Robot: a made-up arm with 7 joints. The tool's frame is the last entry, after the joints.
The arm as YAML. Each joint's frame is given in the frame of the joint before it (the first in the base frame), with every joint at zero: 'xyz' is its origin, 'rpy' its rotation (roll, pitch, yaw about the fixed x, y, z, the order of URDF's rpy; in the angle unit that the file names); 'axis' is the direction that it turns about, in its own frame. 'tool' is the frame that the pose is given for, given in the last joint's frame.
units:
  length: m
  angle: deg
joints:
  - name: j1
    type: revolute
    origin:
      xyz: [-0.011, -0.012, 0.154]
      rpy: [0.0, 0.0, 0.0]
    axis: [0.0, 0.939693, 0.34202]
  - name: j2
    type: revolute
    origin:
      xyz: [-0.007, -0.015, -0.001]
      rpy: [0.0, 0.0, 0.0]
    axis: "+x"
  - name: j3
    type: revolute
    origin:
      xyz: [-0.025, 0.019, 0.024]
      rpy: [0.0, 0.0, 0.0]
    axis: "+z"
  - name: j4
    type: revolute
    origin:
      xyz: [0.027, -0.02, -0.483]
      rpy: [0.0, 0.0, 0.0]
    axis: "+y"
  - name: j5
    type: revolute
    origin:
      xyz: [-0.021, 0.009, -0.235]
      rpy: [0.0, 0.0, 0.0]
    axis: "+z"
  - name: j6
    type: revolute
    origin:
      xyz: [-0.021, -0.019, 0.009]
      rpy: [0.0, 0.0, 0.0]
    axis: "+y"
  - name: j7
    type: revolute
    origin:
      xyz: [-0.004, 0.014, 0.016]
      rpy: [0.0, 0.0, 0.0]
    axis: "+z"
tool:
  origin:
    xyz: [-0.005, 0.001, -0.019]
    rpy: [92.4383, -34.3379, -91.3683]
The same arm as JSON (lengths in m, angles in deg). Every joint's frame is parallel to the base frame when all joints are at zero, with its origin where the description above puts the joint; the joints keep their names.
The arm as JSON. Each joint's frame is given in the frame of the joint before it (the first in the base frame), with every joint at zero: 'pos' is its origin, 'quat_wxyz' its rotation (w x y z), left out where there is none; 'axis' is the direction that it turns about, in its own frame. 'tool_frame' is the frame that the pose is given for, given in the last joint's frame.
{"length_unit": "m", "angle_unit": "deg", "joints": [
  {"joint": "j1", "pos": [-0.011, -0.012, 0.154], "axis": [0.0, 0.9397, 0.342]},
  {"joint": "j2", "pos": [-0.007, -0.015, -0.001], "axis": "+x"},
  {"joint": "j3", "pos": [-0.025, 0.019, 0.024], "axis": "+z"},
  {"joint": "j4", "pos": [0.027, -0.02, -0.483], "axis": "+y"},
  {"joint": "j5", "pos": [-0.021, 0.009, -0.235], "axis": "+z"},
  {"joint": "j6", "pos": [-0.021, -0.019, 0.009], "axis": "+y"},
  {"joint": "j7", "pos": [-0.004, 0.014, 0.016], "axis": "+z"}
], "tool_frame": {"pos": [-0.005, 0.001, -0.019], "quat_wxyz": [0.614323, 0.335781, -0.636251, -0.324103]}}

